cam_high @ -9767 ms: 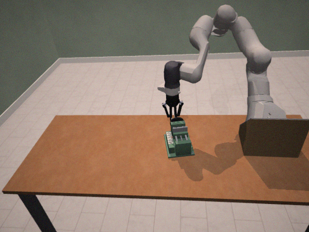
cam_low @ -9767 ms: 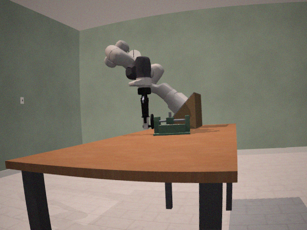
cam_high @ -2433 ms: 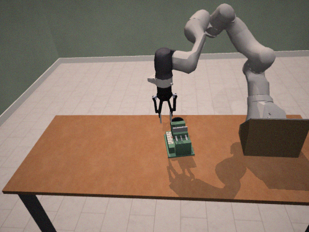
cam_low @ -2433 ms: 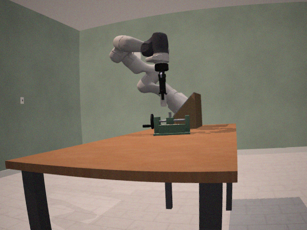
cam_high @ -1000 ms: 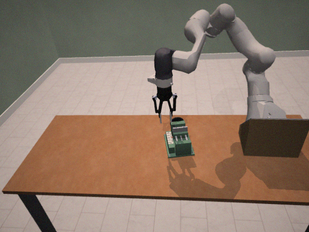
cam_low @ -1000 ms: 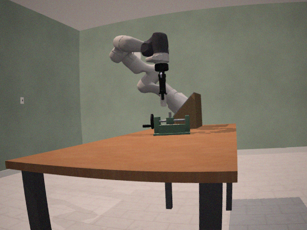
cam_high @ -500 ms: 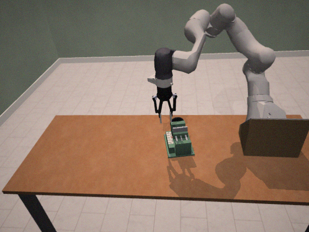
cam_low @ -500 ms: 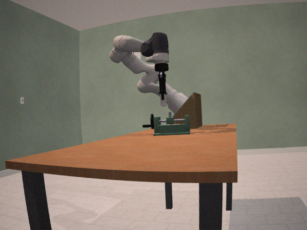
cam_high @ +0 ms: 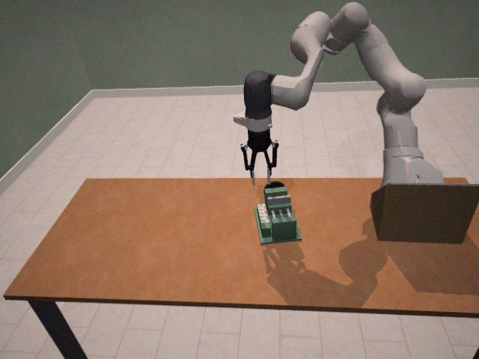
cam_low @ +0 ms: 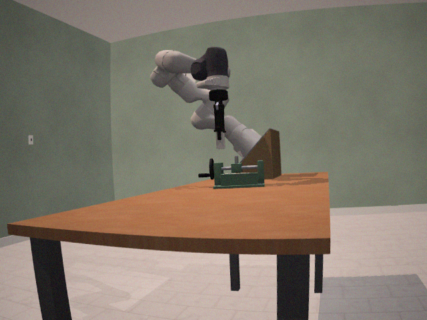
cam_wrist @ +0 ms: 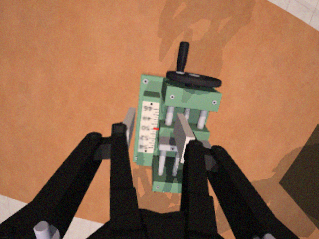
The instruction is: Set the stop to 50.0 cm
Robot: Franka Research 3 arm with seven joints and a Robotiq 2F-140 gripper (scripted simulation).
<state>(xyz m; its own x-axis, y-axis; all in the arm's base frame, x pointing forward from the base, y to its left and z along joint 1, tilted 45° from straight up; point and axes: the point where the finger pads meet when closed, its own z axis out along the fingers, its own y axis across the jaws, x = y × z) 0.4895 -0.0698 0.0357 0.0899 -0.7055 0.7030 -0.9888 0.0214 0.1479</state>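
Now: hand 13 cm above the black handwheel, 7 cm to the left of it and 4 cm past it. Round my hand: sliding stop block 10 cm below, 5 cm to the left, 5 cm behind.
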